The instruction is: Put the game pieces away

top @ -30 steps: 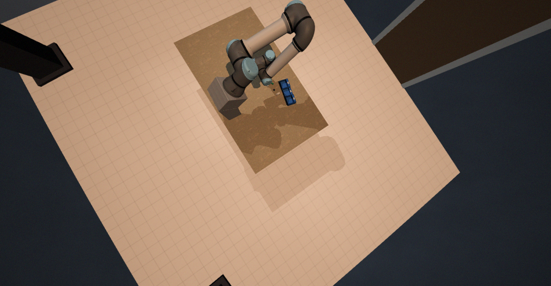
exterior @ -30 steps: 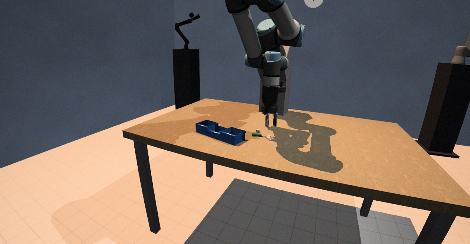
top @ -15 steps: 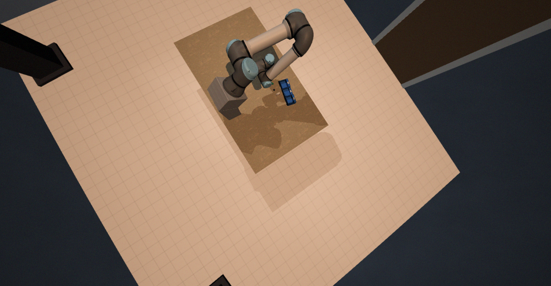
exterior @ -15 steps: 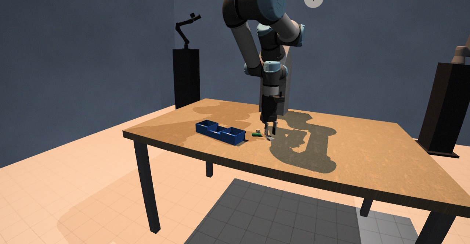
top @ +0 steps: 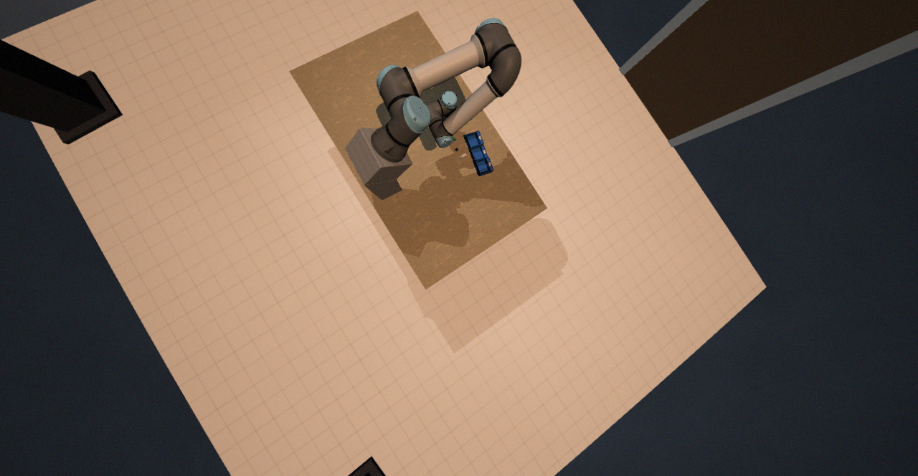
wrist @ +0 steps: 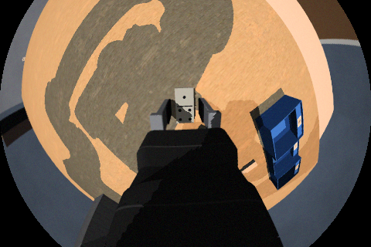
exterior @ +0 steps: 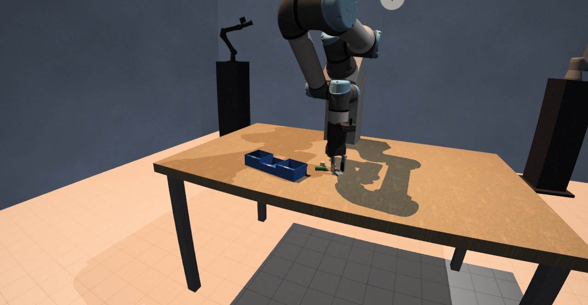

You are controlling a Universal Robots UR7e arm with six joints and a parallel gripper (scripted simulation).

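The pale domino-like tile is 20 mm below my hand. Also, from my hand: green cylinder (10 mm behind, 70 mm to the right, 20 mm below); black piece (30 mm behind, 140 mm to the right, 20 mm below); pale cube (60 mm behind, 70 mm to the right, 20 mm below).
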